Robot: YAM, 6 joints.
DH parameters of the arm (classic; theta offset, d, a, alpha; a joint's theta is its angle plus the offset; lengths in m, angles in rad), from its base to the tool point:
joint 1: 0 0.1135 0.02 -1.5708
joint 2: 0 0 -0.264 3.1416
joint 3: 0.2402 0 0.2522 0
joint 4: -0.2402 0 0.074 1.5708
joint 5: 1.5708 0 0 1.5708
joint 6: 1.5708 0.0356 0 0
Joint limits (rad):
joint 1: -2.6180..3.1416
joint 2: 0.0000..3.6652
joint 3: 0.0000..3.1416
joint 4: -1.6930..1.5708
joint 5: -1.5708..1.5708
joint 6: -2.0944..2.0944
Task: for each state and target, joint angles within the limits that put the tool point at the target. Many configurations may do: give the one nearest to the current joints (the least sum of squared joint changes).
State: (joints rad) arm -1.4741 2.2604 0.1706 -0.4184 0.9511 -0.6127
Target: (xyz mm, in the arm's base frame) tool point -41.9 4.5 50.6
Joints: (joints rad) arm -0.9582 2.7366 0.0000 -0.2351 1.0978 -0.6127
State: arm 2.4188 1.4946 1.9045 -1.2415 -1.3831 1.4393
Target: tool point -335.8 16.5 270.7
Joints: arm 2.9890 1.8188 1.5115 -1.2884 -1.3491 1.4393
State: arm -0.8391 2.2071 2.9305 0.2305 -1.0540 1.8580
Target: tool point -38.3 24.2 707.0
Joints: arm -0.0640 1.6931 3.1416 0.7780 -0.6554 1.8580
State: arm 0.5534 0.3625 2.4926 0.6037 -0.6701 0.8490
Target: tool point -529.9 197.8 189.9
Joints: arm -0.3088 0.0000 2.4678 0.9844 -0.8787 0.8490
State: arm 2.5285 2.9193 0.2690 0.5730 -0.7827 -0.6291
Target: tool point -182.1 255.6 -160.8
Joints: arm 2.1182 2.8749 1.0427 0.7063 -0.6831 -0.6291
